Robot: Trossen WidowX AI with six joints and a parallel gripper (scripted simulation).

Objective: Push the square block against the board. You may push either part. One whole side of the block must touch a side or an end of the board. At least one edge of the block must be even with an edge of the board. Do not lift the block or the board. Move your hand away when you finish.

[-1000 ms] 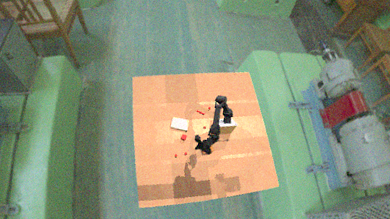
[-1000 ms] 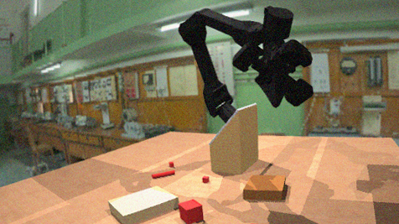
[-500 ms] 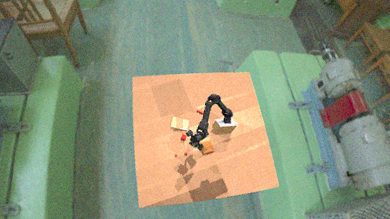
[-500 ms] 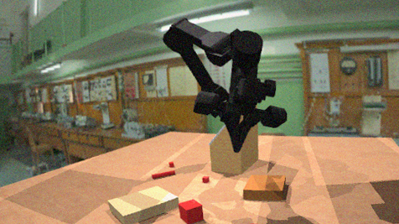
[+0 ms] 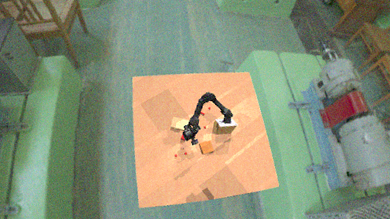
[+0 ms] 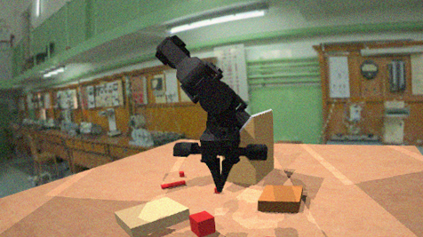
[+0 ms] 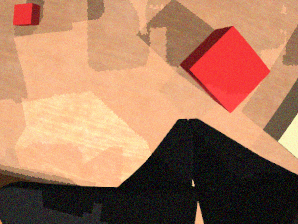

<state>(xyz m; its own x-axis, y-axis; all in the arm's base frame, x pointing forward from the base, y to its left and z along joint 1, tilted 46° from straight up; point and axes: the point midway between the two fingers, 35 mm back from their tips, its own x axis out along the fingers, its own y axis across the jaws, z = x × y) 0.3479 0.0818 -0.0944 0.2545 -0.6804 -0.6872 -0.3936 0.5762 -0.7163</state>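
My gripper tip is 30 mm short of the red cube, 30 mm to the left of it and 70 mm above it. Also, from my gripper tip: square block (170 mm behind, 70 mm to the left, 80 mm below); then board (60 mm ahead, 160 mm to the right, 80 mm below); then red stick (140 mm behind, 290 mm to the right, 90 mm below).
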